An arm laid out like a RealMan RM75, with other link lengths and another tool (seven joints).
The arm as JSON. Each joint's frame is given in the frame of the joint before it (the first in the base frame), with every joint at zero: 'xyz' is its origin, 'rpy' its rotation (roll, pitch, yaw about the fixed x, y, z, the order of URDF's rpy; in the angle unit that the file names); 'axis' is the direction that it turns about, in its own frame. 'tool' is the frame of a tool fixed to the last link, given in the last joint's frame.
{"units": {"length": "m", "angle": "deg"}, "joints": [
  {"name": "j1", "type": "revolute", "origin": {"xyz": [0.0, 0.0, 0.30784], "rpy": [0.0, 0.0, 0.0]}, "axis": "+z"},
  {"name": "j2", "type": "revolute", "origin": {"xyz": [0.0, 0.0, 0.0], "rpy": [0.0, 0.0, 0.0]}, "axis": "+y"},
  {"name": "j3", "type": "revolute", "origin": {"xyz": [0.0, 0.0, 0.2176], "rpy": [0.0, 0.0, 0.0]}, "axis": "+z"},
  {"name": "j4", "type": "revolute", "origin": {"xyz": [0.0, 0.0, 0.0], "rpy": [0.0, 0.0, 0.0]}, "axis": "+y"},
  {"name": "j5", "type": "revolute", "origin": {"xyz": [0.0, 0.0, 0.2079], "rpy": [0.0, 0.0, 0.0]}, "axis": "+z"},
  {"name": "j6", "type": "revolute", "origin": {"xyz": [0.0, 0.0, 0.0], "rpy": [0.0, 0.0, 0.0]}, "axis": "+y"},
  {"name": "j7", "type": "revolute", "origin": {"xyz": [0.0, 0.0, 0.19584], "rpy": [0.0, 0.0, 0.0]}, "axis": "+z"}
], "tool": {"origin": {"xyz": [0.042, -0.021, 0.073], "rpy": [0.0, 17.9, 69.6]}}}
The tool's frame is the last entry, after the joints.
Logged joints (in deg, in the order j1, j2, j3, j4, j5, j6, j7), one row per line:
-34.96, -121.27, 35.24, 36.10, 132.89, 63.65, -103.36
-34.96, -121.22, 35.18, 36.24, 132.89, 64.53, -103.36
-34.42, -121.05, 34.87, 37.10, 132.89, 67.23, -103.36
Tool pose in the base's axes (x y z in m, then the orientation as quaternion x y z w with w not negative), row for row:
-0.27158, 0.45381, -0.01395, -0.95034, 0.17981, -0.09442, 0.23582
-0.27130, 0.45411, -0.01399, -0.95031, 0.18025, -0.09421, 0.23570
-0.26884, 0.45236, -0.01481, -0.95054, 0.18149, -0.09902, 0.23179
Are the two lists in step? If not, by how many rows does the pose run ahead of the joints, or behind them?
The pose runs 1 row behind the joints: the pose in row i belongs to the joints in row i - 1.
